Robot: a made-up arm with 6 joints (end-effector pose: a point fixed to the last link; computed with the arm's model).
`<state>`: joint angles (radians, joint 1 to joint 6).
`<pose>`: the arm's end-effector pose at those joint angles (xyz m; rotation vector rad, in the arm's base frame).
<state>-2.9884 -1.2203 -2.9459 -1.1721 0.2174 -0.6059</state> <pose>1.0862 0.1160 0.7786 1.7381 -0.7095 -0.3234</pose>
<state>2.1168 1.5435 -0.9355 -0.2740 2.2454 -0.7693</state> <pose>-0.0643 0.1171 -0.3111 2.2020 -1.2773 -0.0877</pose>
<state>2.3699 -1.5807 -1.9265 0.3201 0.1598 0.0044</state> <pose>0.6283 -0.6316 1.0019 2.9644 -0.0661 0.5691</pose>
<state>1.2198 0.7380 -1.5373 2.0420 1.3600 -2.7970</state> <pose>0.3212 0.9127 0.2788 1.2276 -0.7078 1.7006</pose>
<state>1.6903 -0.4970 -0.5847 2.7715 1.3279 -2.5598</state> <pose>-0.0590 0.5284 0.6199 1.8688 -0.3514 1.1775</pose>
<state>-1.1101 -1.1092 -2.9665 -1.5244 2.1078 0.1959</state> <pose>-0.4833 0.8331 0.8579 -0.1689 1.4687 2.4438</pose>
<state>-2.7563 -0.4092 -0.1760 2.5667 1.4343 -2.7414</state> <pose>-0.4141 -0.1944 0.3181 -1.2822 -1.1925 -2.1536</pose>
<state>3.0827 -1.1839 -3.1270 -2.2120 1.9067 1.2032</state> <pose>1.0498 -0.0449 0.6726 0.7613 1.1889 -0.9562</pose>
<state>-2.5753 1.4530 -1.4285 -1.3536 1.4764 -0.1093</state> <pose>-0.5212 -0.3078 -0.3567 0.8437 1.9873 -0.8226</pose>
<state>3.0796 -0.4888 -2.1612 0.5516 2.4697 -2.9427</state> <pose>-0.0459 -0.0957 1.3937 -0.5731 0.6170 -0.3019</pose>
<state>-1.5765 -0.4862 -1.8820 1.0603 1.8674 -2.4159</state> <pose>0.0649 -0.2453 1.3714 -1.0857 -0.5082 0.5950</pose>
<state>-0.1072 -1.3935 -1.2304 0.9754 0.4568 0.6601</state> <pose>-0.2391 0.0113 1.1761 1.8048 -0.7690 -0.2611</pose>
